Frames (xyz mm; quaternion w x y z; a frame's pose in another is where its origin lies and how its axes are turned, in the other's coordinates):
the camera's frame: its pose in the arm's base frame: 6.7 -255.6 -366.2 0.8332 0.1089 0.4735 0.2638
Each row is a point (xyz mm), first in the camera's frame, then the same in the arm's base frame.
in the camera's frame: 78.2 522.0 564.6
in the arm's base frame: 341.3 262.4 99.8
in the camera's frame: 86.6 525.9 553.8
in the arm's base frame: 334.3 269.5 89.6
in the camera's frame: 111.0 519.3 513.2
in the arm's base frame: 312.2 274.4 47.5
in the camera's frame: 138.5 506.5 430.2
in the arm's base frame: 257.6 273.0 -22.0
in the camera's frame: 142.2 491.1 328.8
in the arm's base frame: 178.4 255.2 -84.9
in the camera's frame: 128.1 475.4 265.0
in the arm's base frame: 123.9 230.0 -115.0
